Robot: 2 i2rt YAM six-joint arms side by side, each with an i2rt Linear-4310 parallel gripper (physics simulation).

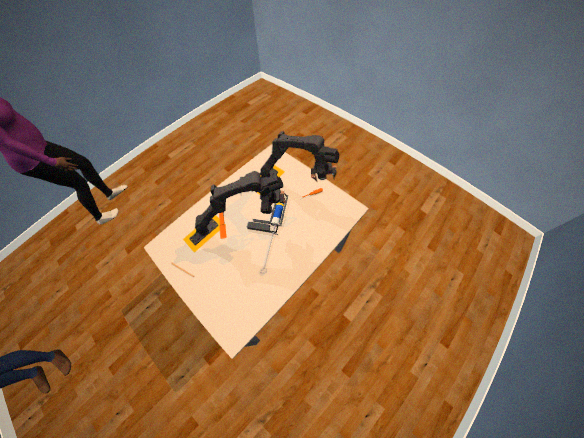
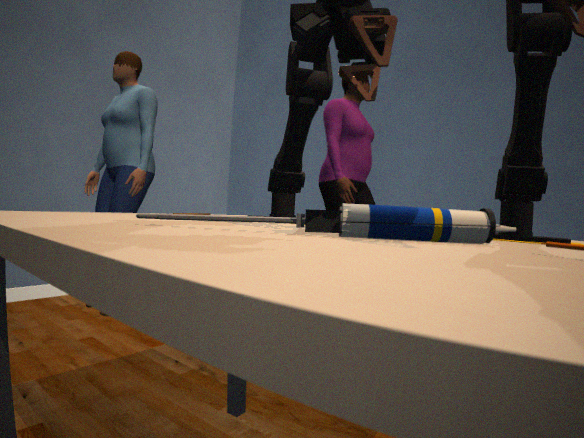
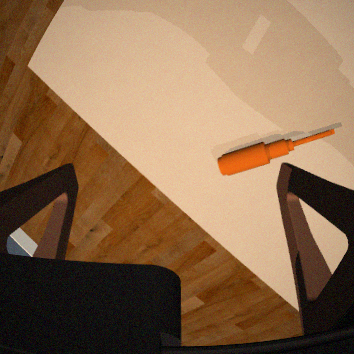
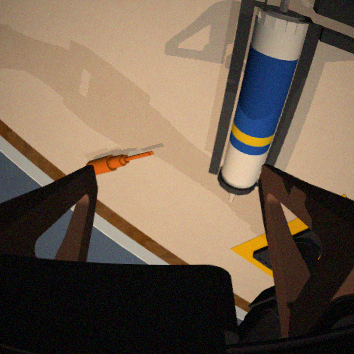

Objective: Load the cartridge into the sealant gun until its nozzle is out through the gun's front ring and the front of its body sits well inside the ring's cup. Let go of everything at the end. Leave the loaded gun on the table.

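Where they show: left gripper, fingertip midpoint: (image 1: 325, 180) (image 3: 176, 174); right gripper, fingertip midpoint: (image 1: 278, 202) (image 2: 376, 84) (image 4: 177, 175); left arm's base at its link origin: (image 2: 514, 240) (image 4: 302, 244); right arm's base at its link origin: (image 1: 204, 232).
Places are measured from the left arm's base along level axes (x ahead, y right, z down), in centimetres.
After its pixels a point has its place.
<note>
The sealant gun (image 1: 260, 226) {y 31.1, x 24.9, z -3.3 cm} (image 4: 234, 80) {y 15.1, x 29.3, z -2.6 cm} lies on the table, its pull rod stretching away behind it. The cartridge (image 1: 278, 212) {y 17.3, x 27.6, z -4.9 cm} (image 2: 402, 222) {y 15.4, x 28.6, z -2.7 cm} (image 4: 265, 95) {y 17.2, x 26.5, z -4.9 cm}, white and blue with a yellow band, lies between the gun's rails. Its front end meets the black front ring (image 2: 491, 225) {y 3.6, x 23.9, z -3.0 cm} (image 4: 237, 189) {y 5.4, x 19.8, z -5.3 cm}, and the pale nozzle (image 2: 506, 228) {y 1.6, x 18.7, z -2.6 cm} (image 4: 231, 197) {y 1.1, x 17.8, z -2.8 cm} sticks out beyond it. How deep the body sits in the cup is hard to tell. My right gripper (image 2: 374, 82) {y 19.2, x 31.2, z -22.0 cm} (image 4: 177, 175) {y 19.2, x 31.2, z -22.0 cm} is open and empty, above the gun's front end. My left gripper (image 1: 325, 178) {y -8.4, x 42.9, z -23.8 cm} (image 3: 176, 174) {y -8.4, x 42.9, z -23.8 cm} is open and empty, high near the table's edge.
An orange screwdriver-like tool (image 1: 316, 191) {y -12.0, x 35.5, z -2.5 cm} (image 3: 245, 159) {y -12.9, x 35.9, z -2.7 cm} (image 4: 107, 165) {y -10.6, x 34.7, z -2.5 cm} lies near the left gripper. An orange object (image 1: 222, 230) {y 48.0, x 6.9, z -0.8 cm} lies beside the right arm's base, and a thin brown stick (image 1: 183, 270) {y 81.7, x 7.9, z -0.8 cm} lies near the table's left edge. People stand beyond the table.
</note>
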